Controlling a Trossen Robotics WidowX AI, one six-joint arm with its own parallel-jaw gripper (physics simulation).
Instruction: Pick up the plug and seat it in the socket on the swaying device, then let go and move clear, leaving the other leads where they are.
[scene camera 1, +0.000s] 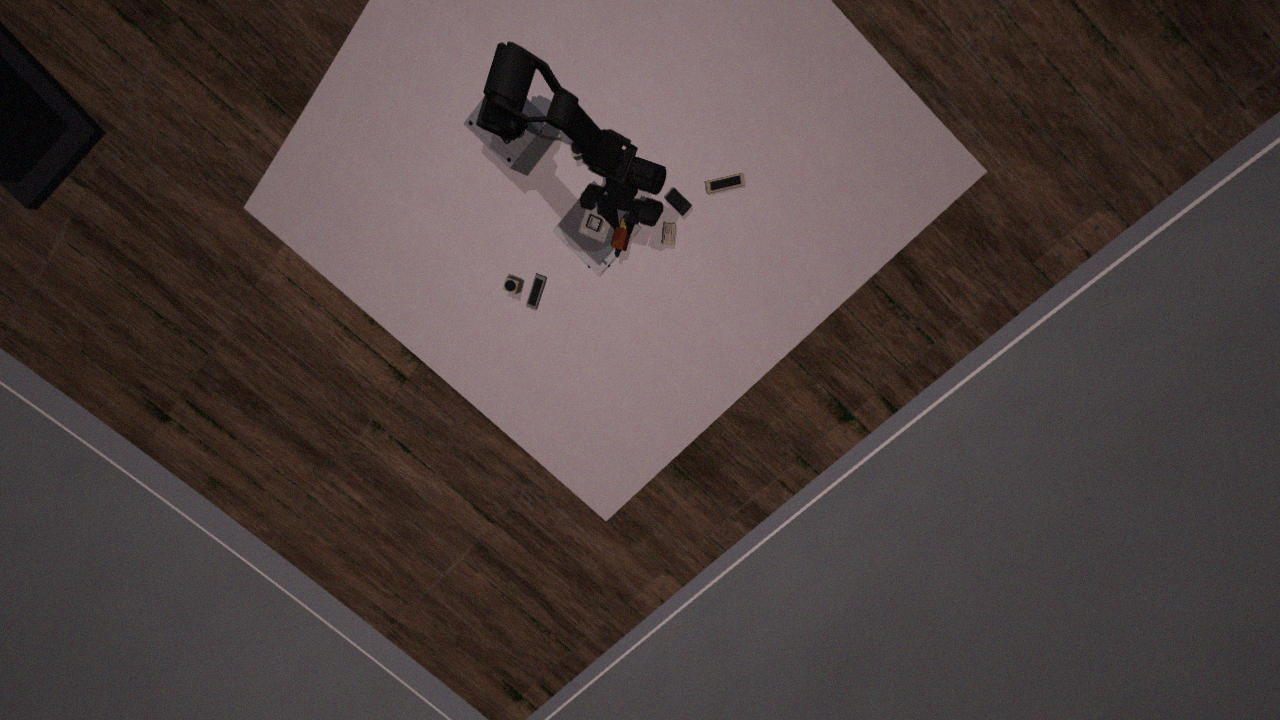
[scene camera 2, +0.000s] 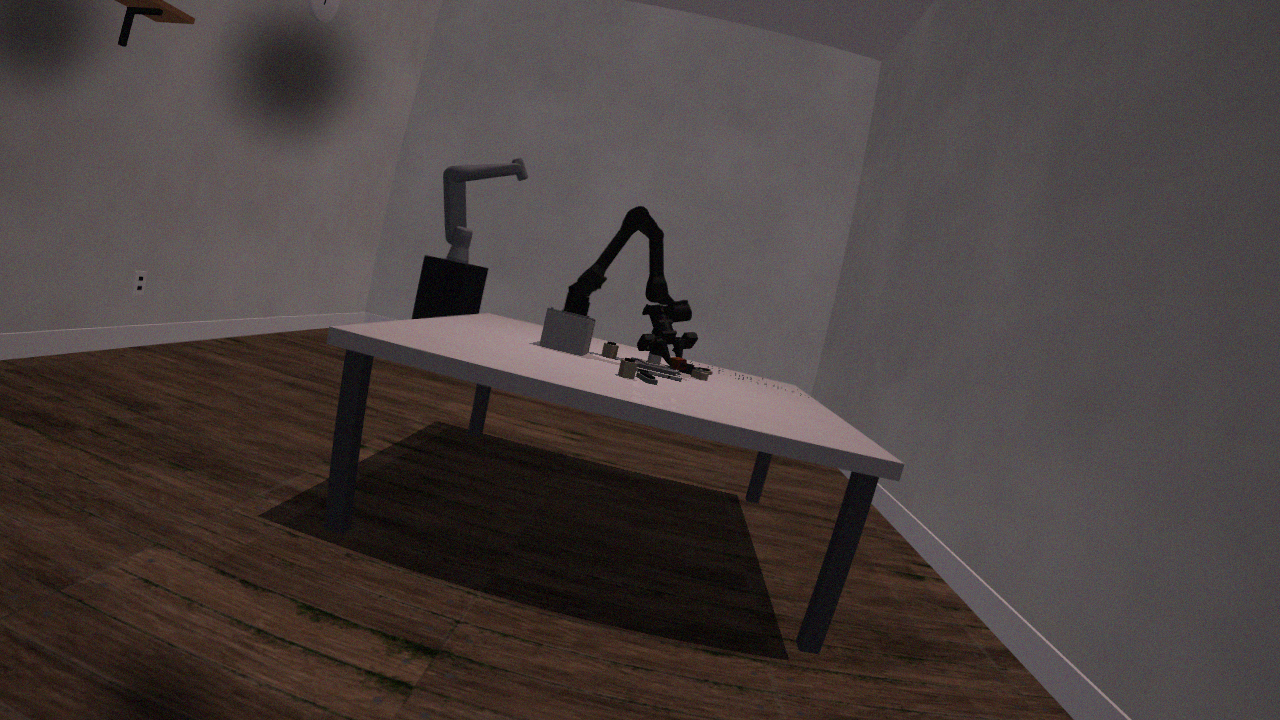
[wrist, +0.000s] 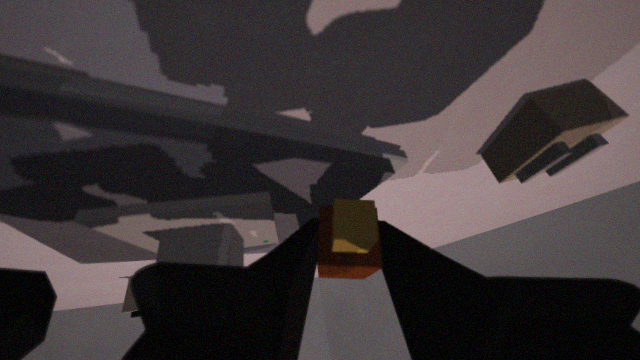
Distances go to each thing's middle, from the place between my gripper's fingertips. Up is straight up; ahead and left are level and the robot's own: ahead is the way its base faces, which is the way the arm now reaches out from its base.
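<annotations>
The grey device (scene camera 1: 588, 234) is 50 mm to the right of my hand and 50 mm behind it. Counted from my hand too, the pale block (wrist: 552, 131) is 90 mm to the left, 70 mm ahead and 20 mm below. Going by their middles, the grey device is the nearest to my hand of the things named here.
</annotations>
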